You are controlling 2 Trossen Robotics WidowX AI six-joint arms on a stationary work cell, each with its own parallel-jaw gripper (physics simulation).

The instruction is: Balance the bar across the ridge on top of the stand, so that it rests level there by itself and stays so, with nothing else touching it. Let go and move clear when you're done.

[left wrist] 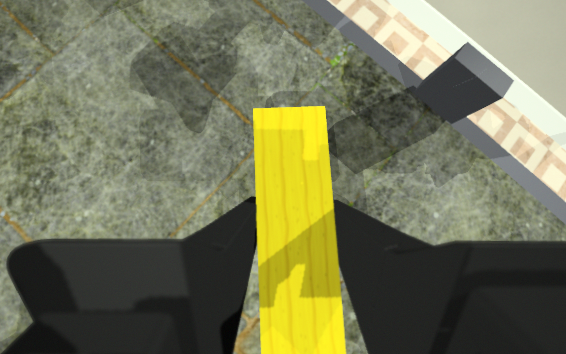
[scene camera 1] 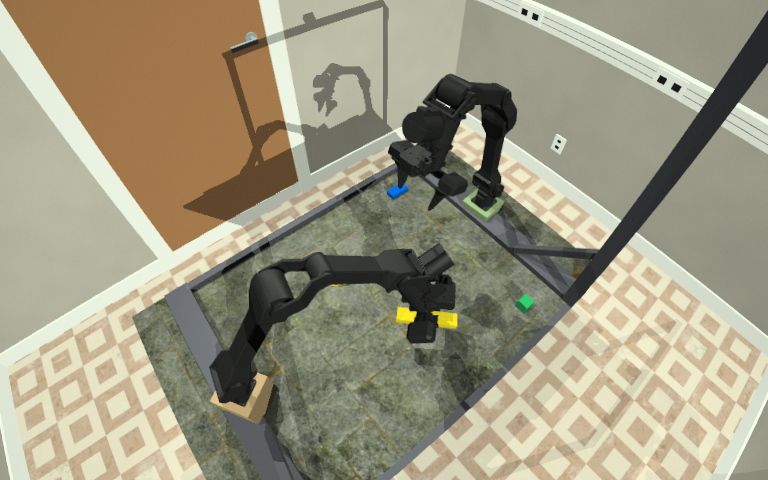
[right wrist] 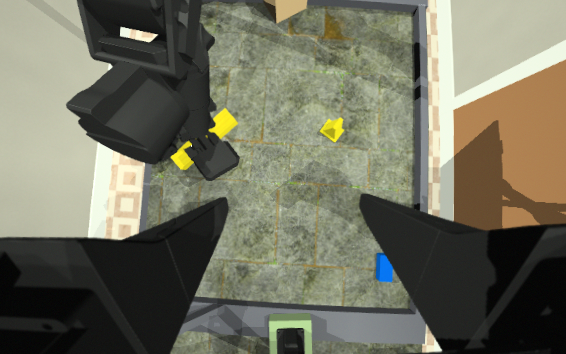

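Pixels of known places: left gripper, fingertip midpoint: [left wrist: 293, 207] [scene camera 1: 437, 320] [right wrist: 196, 149]; right gripper, fingertip midpoint: [scene camera 1: 414, 198] [right wrist: 293, 201]; left arm's base at its link origin: [scene camera 1: 238, 388]; right arm's base at its link origin: [scene camera 1: 483, 201] [right wrist: 290, 341].
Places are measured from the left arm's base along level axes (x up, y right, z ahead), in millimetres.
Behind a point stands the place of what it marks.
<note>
The long yellow bar [scene camera 1: 447, 320] {z 312, x 12, y 407 mm} [left wrist: 295, 175] {z 314, x 12, y 398 mm} [right wrist: 223, 123] {z 301, x 15, y 306 mm} is gripped across its width by my left gripper [scene camera 1: 425, 316] {z 311, x -3, y 385 mm} [left wrist: 293, 207] {z 311, x -3, y 385 mm} [right wrist: 196, 149] {z 311, x -3, y 385 mm}, which is shut on it. The bar looks raised above the mat; its middle is hidden by the fingers in scene camera 1. The small yellow stand [right wrist: 332, 130] {z 408, x -67, y 91 mm} with a ridged top is on the mat, apart from the bar, to its right in the right wrist view. In scene camera 1 a sliver of it shows beneath the left arm. My right gripper [scene camera 1: 416, 198] {z 480, x 220, y 263 mm} [right wrist: 293, 201] {z 480, x 220, y 263 mm} is open and empty, high above the mat.
A blue block [scene camera 1: 397, 191] {z 770, x -91, y 145 mm} [right wrist: 384, 267] {z 775, x -91, y 144 mm} lies below the right gripper near the mat's back edge. A green cube [scene camera 1: 525, 303] {z 467, x -74, y 609 mm} lies at the right in scene camera 1. Dark frame rails border the work area, with a dark post [scene camera 1: 651, 164] at the right.
</note>
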